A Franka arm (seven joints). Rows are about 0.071 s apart.
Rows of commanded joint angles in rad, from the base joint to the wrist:
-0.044 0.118 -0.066 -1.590 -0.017 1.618 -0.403
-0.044 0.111 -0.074 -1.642 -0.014 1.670 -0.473
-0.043 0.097 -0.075 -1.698 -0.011 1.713 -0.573
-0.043 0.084 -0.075 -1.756 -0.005 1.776 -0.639
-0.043 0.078 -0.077 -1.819 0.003 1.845 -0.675
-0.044 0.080 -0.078 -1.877 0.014 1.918 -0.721
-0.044 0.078 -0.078 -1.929 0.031 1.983 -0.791
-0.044 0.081 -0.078 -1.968 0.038 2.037 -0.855
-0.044 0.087 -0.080 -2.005 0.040 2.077 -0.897
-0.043 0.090 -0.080 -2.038 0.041 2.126 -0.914
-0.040 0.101 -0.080 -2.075 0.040 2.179 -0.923
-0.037 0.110 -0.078 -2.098 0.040 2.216 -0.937
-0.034 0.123 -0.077 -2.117 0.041 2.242 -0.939
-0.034 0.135 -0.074 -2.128 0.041 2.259 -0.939
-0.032 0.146 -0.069 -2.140 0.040 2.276 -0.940
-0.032 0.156 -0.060 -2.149 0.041 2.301 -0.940
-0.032 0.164 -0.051 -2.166 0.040 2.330 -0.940
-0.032 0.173 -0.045 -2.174 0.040 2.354 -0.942
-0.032 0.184 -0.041 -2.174 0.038 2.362 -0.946
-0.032 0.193 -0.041 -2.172 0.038 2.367 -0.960
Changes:
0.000 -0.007 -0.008 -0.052 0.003 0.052 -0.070
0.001 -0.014 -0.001 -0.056 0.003 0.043 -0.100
0.000 -0.013 0.000 -0.058 0.006 0.063 -0.066
0.000 -0.006 -0.002 -0.063 0.008 0.069 -0.036
-0.001 0.002 -0.001 -0.058 0.011 0.073 -0.046
0.000 -0.002 0.000 -0.052 0.017 0.065 -0.070
0.000 0.003 0.000 -0.039 0.007 0.054 -0.064
0.000 0.006 -0.002 -0.037 0.002 0.040 -0.042
0.001 0.003 0.000 -0.033 0.001 0.049 -0.017
0.003 0.011 0.000 -0.037 -0.001 0.053 -0.009
0.003 0.009 0.002 -0.023 0.000 0.037 -0.014
0.003 0.013 0.001 -0.019 0.001 0.026 -0.002
0.000 0.012 0.003 -0.011 0.000 0.017 0.000
0.002 0.011 0.005 -0.012 -0.001 0.017 -0.001
0.000 0.010 0.009 -0.009 0.001 0.025 0.000
0.000 0.008 0.009 -0.017 -0.001 0.029 0.000
0.000 0.009 0.006 -0.008 0.000 0.024 -0.002
0.000 0.011 0.004 0.000 -0.002 0.008 -0.004
0.000 0.009 0.000 0.002 0.000 0.005 -0.014

